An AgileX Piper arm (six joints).
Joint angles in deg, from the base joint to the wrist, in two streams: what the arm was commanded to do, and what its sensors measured. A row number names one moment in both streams.
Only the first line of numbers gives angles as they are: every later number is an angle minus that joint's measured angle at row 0.
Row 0, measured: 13.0, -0.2, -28.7, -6.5, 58.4, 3.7
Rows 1 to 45, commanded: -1.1, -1.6, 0.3, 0.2, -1.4, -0.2; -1.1, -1.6, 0.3, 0.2, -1.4, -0.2; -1.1, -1.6, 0.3, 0.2, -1.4, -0.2; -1.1, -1.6, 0.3, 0.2, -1.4, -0.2; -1.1, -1.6, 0.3, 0.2, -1.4, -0.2; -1.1, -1.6, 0.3, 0.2, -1.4, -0.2; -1.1, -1.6, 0.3, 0.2, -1.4, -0.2; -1.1, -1.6, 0.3, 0.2, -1.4, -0.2; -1.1, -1.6, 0.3, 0.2, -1.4, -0.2; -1.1, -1.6, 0.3, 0.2, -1.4, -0.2; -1.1, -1.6, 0.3, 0.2, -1.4, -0.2; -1.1, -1.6, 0.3, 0.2, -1.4, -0.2; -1.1, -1.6, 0.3, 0.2, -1.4, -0.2; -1.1, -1.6, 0.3, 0.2, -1.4, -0.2; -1.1, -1.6, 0.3, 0.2, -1.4, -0.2; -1.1, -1.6, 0.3, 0.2, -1.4, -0.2; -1.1, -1.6, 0.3, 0.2, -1.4, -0.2; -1.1, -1.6, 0.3, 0.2, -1.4, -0.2; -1.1, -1.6, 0.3, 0.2, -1.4, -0.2; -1.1, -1.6, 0.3, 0.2, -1.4, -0.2; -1.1, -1.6, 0.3, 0.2, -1.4, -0.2; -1.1, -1.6, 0.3, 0.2, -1.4, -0.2; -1.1, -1.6, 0.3, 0.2, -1.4, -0.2; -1.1, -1.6, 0.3, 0.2, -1.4, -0.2; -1.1, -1.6, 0.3, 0.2, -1.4, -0.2; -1.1, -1.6, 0.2, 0.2, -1.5, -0.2; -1.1, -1.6, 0.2, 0.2, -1.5, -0.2; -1.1, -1.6, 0.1, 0.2, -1.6, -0.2; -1.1, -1.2, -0.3, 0.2, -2.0, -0.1; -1.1, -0.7, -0.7, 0.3, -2.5, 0.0; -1.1, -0.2, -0.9, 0.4, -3.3, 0.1; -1.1, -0.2, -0.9, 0.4, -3.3, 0.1; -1.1, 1.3, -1.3, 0.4, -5.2, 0.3; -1.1, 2.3, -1.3, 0.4, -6.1, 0.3; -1.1, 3.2, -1.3, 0.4, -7.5, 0.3; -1.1, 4.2, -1.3, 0.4, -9.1, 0.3; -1.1, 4.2, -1.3, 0.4, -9.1, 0.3; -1.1, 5.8, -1.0, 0.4, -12.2, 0.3; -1.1, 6.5, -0.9, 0.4, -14.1, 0.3; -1.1, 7.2, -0.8, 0.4, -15.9, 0.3; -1.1, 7.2, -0.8, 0.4, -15.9, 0.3; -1.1, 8.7, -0.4, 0.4, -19.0, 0.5; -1.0, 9.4, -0.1, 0.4, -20.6, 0.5; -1.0, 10.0, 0.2, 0.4, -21.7, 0.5; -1.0, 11.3, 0.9, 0.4, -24.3, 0.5
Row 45, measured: -0.6, 9.8, 0.1, 0.5, -20.1, 0.0
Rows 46 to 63, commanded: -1.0, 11.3, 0.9, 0.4, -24.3, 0.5; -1.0, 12.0, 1.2, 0.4, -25.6, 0.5; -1.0, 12.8, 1.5, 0.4, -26.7, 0.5; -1.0, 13.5, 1.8, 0.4, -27.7, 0.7; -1.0, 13.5, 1.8, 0.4, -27.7, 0.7; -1.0, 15.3, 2.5, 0.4, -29.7, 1.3; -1.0, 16.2, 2.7, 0.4, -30.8, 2.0; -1.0, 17.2, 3.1, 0.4, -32.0, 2.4; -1.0, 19.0, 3.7, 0.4, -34.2, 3.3; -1.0, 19.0, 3.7, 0.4, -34.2, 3.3; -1.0, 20.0, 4.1, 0.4, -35.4, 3.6; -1.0, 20.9, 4.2, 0.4, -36.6, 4.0; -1.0, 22.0, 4.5, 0.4, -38.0, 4.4; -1.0, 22.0, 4.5, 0.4, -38.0, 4.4; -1.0, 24.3, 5.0, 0.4, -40.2, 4.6; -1.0, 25.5, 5.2, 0.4, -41.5, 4.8; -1.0, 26.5, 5.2, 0.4, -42.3, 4.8; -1.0, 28.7, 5.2, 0.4, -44.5, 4.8
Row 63, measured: -0.6, 26.4, 5.1, 0.5, -40.8, 4.3
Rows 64 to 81, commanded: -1.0, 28.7, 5.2, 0.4, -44.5, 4.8; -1.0, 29.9, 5.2, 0.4, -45.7, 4.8; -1.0, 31.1, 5.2, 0.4, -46.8, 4.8; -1.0, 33.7, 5.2, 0.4, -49.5, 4.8; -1.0, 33.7, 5.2, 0.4, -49.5, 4.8; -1.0, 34.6, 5.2, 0.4, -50.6, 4.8; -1.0, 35.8, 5.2, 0.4, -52.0, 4.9; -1.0, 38.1, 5.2, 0.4, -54.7, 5.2; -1.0, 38.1, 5.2, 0.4, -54.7, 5.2; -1.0, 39.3, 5.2, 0.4, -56.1, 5.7; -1.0, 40.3, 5.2, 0.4, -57.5, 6.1; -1.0, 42.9, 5.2, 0.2, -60.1, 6.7; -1.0, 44.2, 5.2, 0.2, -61.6, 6.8; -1.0, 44.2, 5.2, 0.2, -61.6, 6.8; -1.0, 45.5, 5.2, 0.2, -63.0, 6.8; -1.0, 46.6, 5.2, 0.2, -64.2, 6.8; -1.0, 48.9, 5.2, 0.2, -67.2, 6.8; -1.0, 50.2, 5.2, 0.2, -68.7, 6.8
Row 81, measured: -0.6, 47.9, 5.1, 0.5, -64.0, 6.2
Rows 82 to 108, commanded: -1.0, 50.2, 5.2, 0.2, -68.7, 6.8; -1.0, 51.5, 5.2, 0.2, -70.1, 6.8; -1.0, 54.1, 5.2, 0.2, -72.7, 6.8; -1.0, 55.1, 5.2, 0.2, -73.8, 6.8; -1.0, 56.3, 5.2, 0.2, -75.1, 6.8; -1.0, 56.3, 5.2, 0.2, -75.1, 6.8; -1.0, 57.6, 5.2, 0.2, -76.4, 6.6; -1.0, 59.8, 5.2, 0.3, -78.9, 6.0; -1.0, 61.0, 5.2, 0.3, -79.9, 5.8; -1.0, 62.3, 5.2, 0.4, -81.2, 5.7; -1.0, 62.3, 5.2, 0.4, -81.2, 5.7; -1.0, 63.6, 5.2, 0.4, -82.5, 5.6; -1.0, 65.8, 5.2, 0.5, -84.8, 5.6; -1.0, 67.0, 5.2, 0.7, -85.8, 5.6; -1.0, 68.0, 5.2, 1.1, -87.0, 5.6; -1.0, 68.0, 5.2, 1.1, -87.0, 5.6; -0.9, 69.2, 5.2, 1.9, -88.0, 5.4; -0.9, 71.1, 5.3, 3.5, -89.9, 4.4; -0.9, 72.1, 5.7, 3.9, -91.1, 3.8; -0.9, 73.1, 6.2, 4.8, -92.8, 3.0; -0.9, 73.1, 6.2, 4.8, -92.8, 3.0; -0.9, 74.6, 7.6, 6.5, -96.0, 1.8; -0.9, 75.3, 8.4, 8.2, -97.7, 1.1; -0.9, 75.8, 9.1, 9.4, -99.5, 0.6; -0.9, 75.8, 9.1, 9.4, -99.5, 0.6; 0.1, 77.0, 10.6, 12.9, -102.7, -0.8; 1.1, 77.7, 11.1, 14.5, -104.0, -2.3
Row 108, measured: -0.3, 76.6, 9.7, 10.3, -98.7, 0.9
